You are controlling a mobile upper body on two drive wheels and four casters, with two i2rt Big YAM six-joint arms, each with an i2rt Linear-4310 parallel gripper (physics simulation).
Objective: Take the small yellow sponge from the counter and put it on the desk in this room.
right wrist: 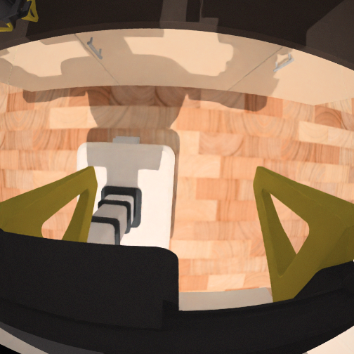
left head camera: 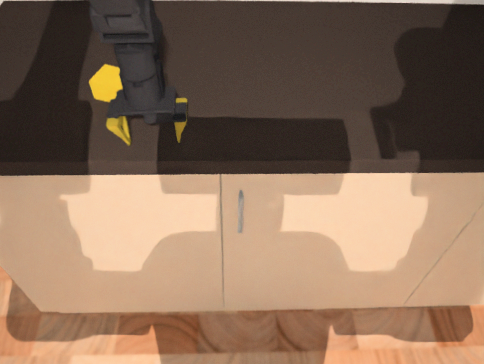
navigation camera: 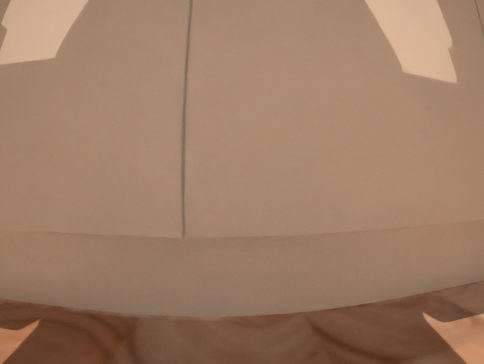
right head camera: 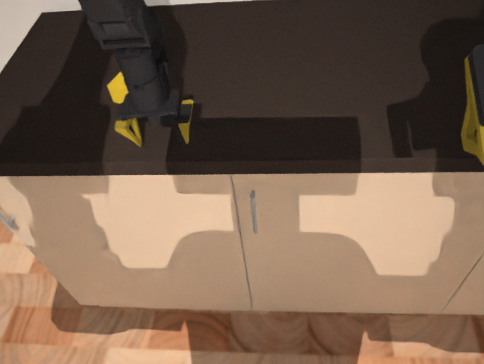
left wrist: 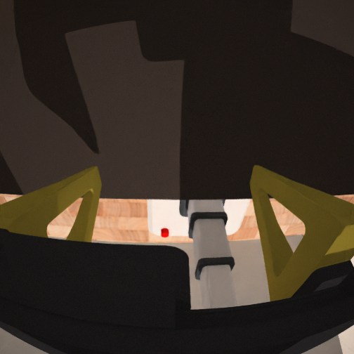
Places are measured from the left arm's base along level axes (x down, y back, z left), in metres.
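Pixels of known places: left gripper, fingertip midpoint: (left head camera: 154,142) (right head camera: 164,143).
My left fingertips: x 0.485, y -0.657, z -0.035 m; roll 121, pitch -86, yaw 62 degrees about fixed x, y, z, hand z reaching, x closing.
For each thing: its top centre in the pictures, then the offset to it from my left fingertips. "*": a spot on its surface instead. Level surfaces: height alone.
- small yellow sponge, middle of its top: (left head camera: 117,77) (right head camera: 134,81) dz +0.091, dx -0.030, dy -0.154 m
- dark counter, its level: dx +0.015 m
- thin metal handle, surface spot: (right head camera: 254,211) (left head camera: 241,211) * dz -0.167, dx +0.165, dy +0.042 m
- Wooden floor, its level: dx +0.925 m
The small yellow sponge (left head camera: 105,83) (right head camera: 117,89) lies on the dark counter (left head camera: 280,65) (right head camera: 300,60) (left wrist: 140,120), partly hidden behind my left arm. It does not show in the left wrist view. My left gripper (left head camera: 154,143) (right head camera: 164,143) (left wrist: 175,174) is open and empty, over the counter nearer its front edge than the sponge, with the sponge behind it and to the picture's left. My right gripper (right wrist: 174,174) is open and empty, above the floor in its wrist view; part of it shows at the right edge of the right head view. No desk shows in these views.
Pale cabinet doors (left head camera: 190,280) (right head camera: 200,290) (navigation camera: 300,150) form the counter's front, with a thin metal handle (left head camera: 241,211) (right head camera: 254,212). Wooden floor (left head camera: 260,332) (right wrist: 215,200) lies below. My white base (right wrist: 155,200) shows in the right wrist view. Arm shadows cross the counter.
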